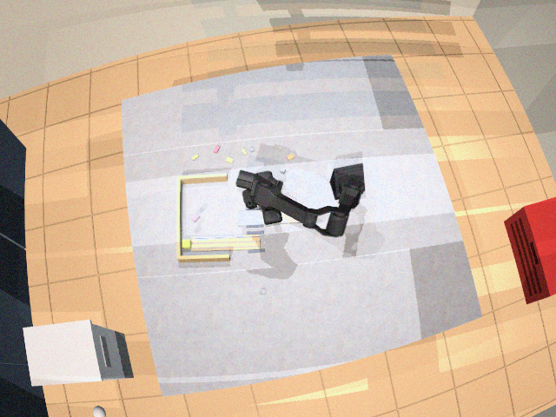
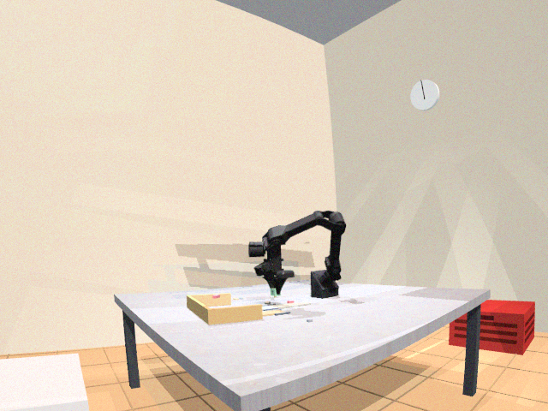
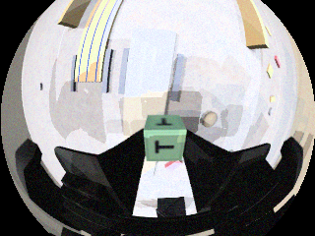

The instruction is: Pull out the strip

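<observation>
The pale strip lies 50 mm below my gripper tip, 30 mm to the left of it and 10 mm behind it. The rest, counted from my gripper tip: labelled cube 10 mm above.
</observation>
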